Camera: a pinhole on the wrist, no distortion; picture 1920 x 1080 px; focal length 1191.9 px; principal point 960.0 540.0 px. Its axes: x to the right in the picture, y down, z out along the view. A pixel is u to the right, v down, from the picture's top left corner.
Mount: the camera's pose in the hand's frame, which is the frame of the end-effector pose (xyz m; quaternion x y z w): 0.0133 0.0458 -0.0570 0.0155 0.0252 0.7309 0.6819
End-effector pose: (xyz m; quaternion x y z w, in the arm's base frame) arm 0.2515 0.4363 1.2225 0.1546 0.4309 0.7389 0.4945
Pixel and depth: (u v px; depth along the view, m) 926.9 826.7 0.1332
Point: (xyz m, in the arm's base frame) 0.2824 0.4588 1.3030
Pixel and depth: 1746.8 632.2 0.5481
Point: 0.3354 0.5952 1.8363
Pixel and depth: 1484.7 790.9 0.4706
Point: 0.4065 0.5393 1.6784
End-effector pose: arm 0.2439 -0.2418 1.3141 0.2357 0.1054 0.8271 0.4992
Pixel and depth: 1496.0 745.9 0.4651
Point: 0.2692 -0.4375 1.7584
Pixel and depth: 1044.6 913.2 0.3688
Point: 0.3792 -0.3668 1.5944
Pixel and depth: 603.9 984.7 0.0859
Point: 0.2489 -0.2634 1.3454
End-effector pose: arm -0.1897 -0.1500 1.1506 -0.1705 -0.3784 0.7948 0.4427
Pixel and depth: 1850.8 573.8 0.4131
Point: -0.6119 -0.4213 1.1114
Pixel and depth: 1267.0 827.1 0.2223
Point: -0.3329 -0.2845 1.1810
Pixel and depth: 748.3 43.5 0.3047
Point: -0.4269 -0.1261 1.3145
